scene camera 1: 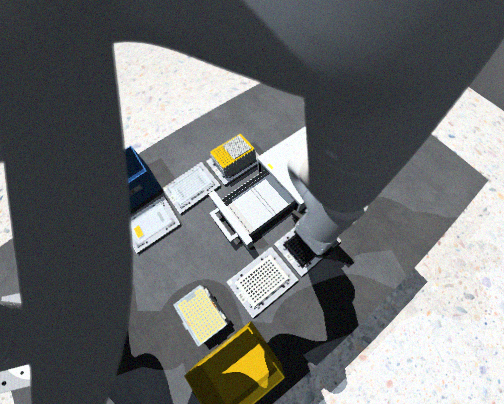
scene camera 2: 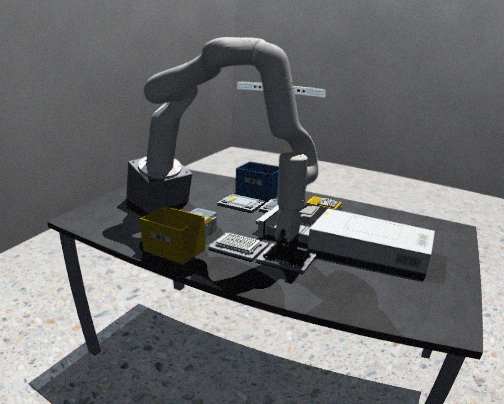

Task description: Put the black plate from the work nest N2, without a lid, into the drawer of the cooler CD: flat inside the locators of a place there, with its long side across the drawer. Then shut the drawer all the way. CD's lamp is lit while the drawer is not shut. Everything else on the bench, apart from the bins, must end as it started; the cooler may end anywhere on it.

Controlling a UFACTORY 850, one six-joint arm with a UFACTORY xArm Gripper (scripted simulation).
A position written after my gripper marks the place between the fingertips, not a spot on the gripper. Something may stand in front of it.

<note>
I see my gripper (scene camera 2: 287, 253), a white cooler (scene camera 1: 275, 160) and a blue bin (scene camera 2: 249, 183).
The blue bin is seen too in scene camera 1 (scene camera 1: 142, 184). My gripper shows as well in scene camera 1 (scene camera 1: 308, 241).
</note>
